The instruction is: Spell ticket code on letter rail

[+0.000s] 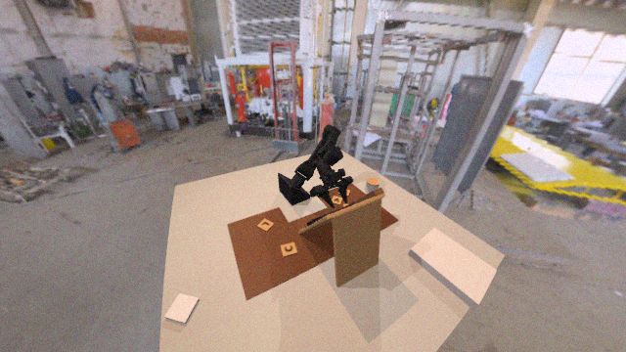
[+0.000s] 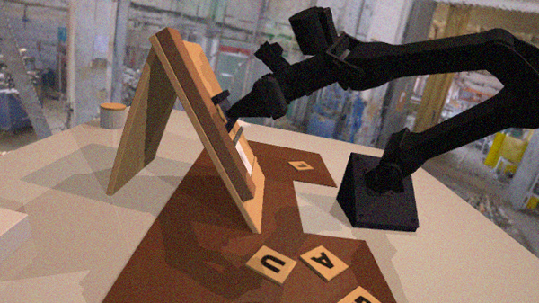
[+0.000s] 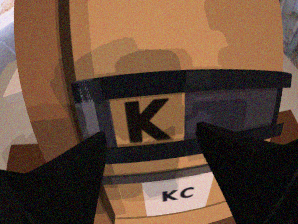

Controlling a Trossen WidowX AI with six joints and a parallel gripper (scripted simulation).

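My gripper tip is 4 cm past the white ticket, 2 cm to the left of it and 10 cm above it. Also, from my gripper tip: brown mat 14 cm behind, 2 cm to the right, 18 cm below; letter tile 9 cm behind, 18 cm to the left, 18 cm below; pale box 42 cm ahead, 27 cm to the left, 16 cm below.
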